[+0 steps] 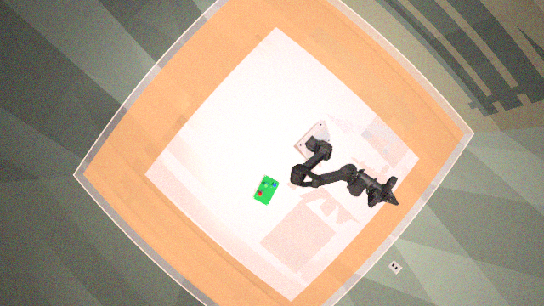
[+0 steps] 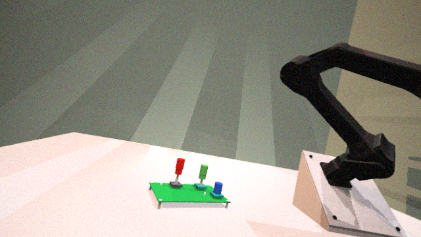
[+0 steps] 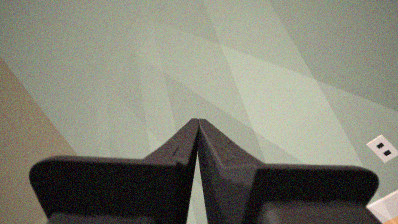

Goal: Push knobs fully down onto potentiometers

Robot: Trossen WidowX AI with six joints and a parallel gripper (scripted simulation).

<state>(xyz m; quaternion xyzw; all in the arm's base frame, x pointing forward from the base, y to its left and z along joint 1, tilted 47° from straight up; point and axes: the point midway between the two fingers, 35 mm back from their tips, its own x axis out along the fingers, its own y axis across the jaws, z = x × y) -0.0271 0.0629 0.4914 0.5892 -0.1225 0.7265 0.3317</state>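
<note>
The green knob lies 370 mm ahead of my gripper tip, 440 mm to the right of it and 360 mm below it. The rest, counted from my gripper tip: red knob 420 mm ahead, 440 mm to the right, 360 mm below.
</note>
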